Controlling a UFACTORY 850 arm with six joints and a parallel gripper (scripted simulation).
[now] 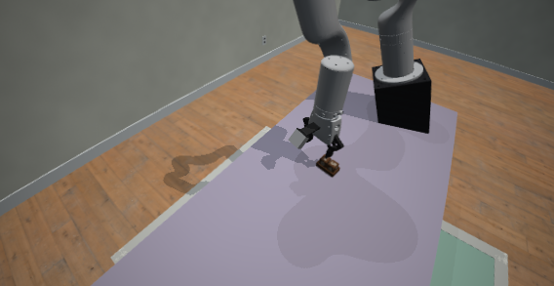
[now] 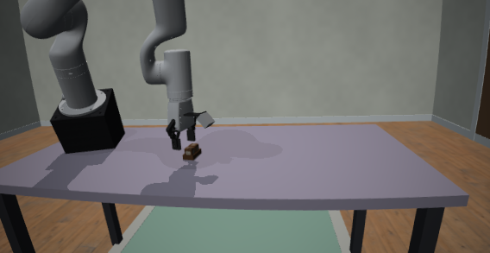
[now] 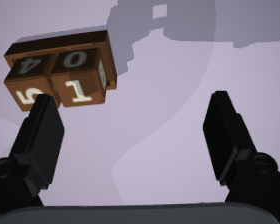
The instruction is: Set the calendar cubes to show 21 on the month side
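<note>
Right now the brown cube is 1 cm ahead of my hand, 3 cm to the left of it and 5 cm below it. From my hand the other things lie so: digit cube (2 cm ahead, 7 cm to the left, 5 cm below); brown tray (2 cm ahead, 5 cm to the left, 6 cm below).
</note>
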